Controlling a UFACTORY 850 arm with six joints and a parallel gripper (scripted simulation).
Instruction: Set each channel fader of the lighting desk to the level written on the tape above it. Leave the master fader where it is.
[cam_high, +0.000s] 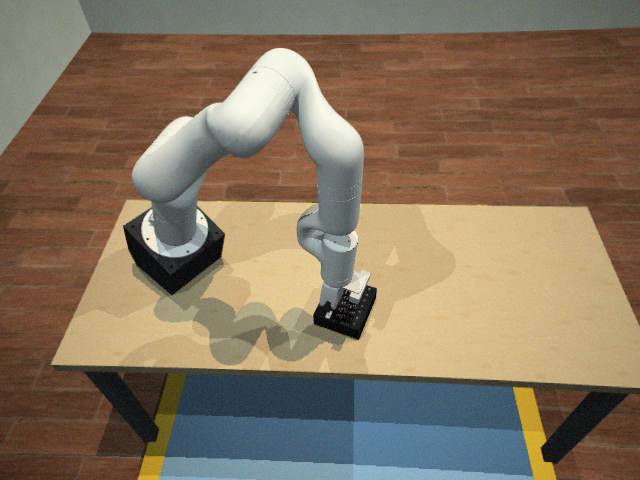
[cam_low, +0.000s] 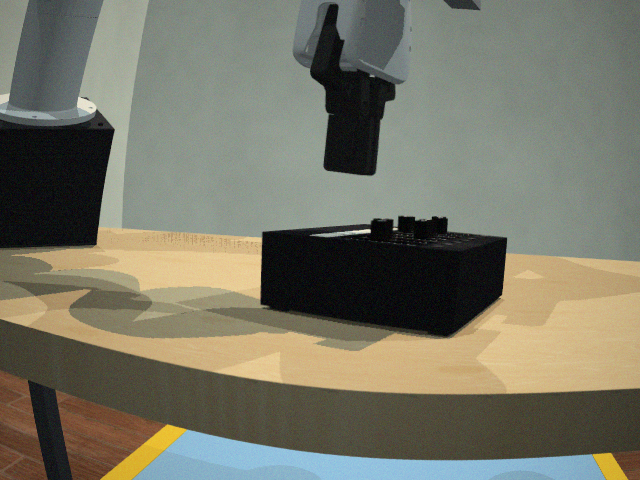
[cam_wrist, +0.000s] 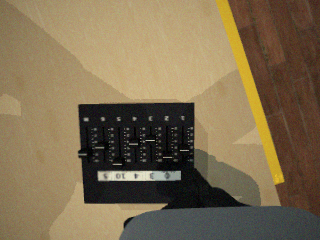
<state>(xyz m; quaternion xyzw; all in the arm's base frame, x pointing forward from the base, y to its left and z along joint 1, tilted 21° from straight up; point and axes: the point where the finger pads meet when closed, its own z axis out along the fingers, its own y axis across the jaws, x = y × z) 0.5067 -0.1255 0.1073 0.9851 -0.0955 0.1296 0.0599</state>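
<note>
Right now my hand is 13 cm to the right of the master fader, 5 cm short of it and 5 cm above it.
</note>
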